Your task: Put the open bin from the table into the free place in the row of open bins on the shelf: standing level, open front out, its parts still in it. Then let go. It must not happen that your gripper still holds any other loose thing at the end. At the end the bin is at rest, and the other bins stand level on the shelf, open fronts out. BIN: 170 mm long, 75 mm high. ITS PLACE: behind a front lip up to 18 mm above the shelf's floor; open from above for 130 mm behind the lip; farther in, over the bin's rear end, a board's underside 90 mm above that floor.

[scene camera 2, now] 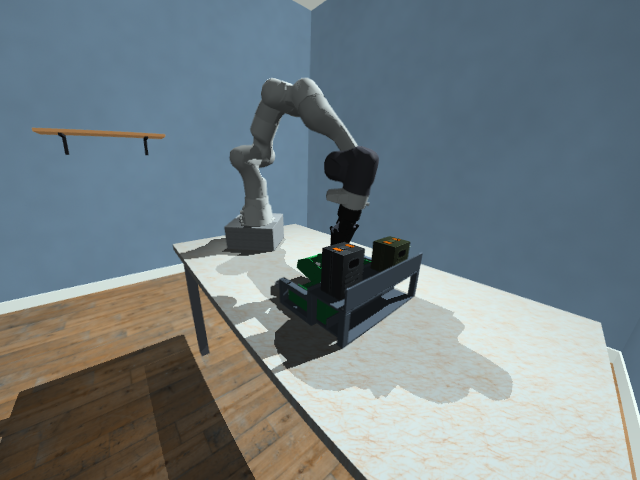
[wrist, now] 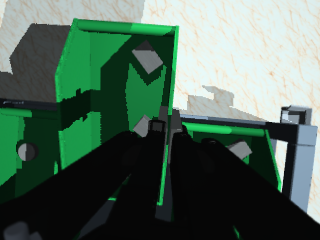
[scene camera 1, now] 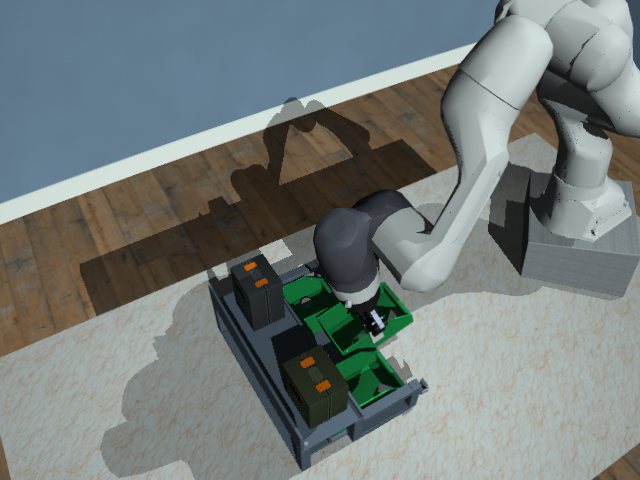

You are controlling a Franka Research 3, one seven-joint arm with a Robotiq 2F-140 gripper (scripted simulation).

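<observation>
A green open bin (scene camera 1: 323,299) is 136 cm from the lens. A green open bin (scene camera 1: 341,325) is 131 cm from the lens, while a green open bin (scene camera 1: 364,371) is 126 cm from the lens.
</observation>
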